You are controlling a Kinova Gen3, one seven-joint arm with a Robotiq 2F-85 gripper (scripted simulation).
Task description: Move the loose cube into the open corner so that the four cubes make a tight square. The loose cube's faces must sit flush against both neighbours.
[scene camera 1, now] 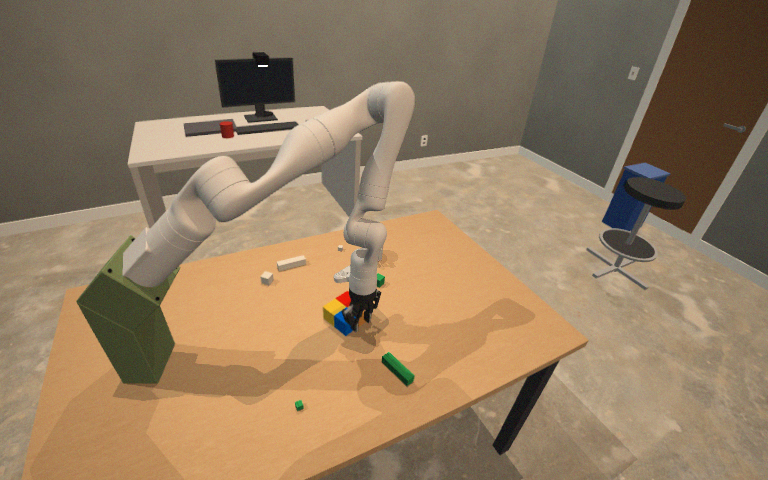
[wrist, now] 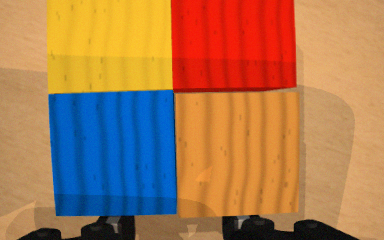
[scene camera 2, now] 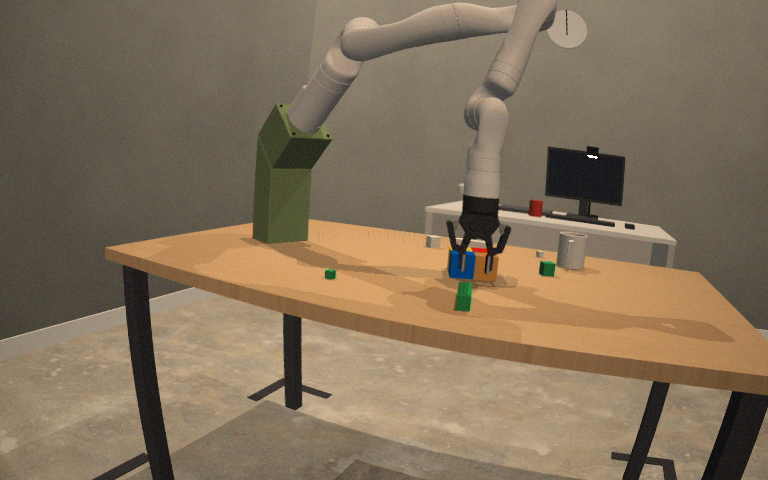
Path:
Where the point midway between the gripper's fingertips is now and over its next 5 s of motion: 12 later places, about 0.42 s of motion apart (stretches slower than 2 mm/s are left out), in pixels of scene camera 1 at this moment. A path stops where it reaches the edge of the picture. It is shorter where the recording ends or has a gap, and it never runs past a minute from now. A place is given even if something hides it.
My gripper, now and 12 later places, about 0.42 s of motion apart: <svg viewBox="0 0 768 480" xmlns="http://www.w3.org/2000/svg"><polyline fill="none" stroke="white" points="361,325 360,325 362,326 362,326 362,323 362,317 363,310 364,305 364,303 362,299 363,288 363,281 363,280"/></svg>

